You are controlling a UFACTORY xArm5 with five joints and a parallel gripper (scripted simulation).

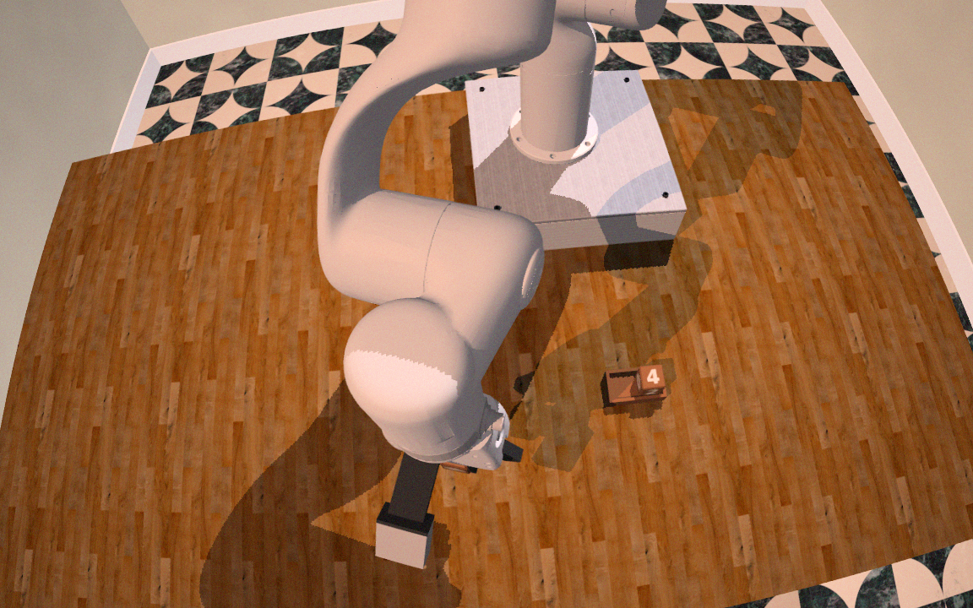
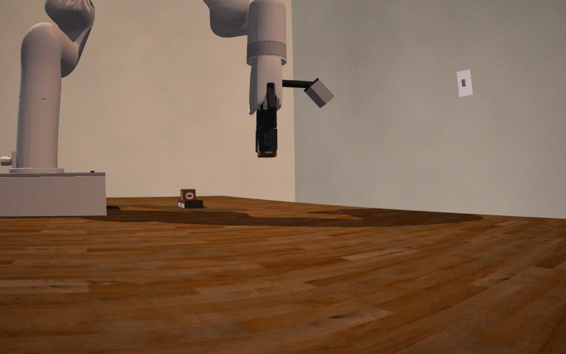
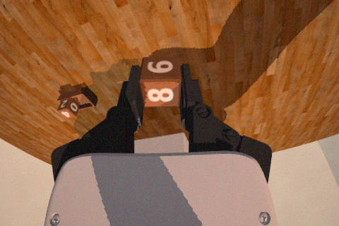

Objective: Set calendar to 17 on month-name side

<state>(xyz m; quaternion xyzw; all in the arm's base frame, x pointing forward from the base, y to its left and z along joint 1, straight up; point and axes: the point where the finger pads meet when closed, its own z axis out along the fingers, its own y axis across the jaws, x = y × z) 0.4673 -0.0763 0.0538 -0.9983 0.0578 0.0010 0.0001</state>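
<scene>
Now: the brown tray 120 mm behind my hand, 200 mm to the left of it and 120 mm below it.
</scene>
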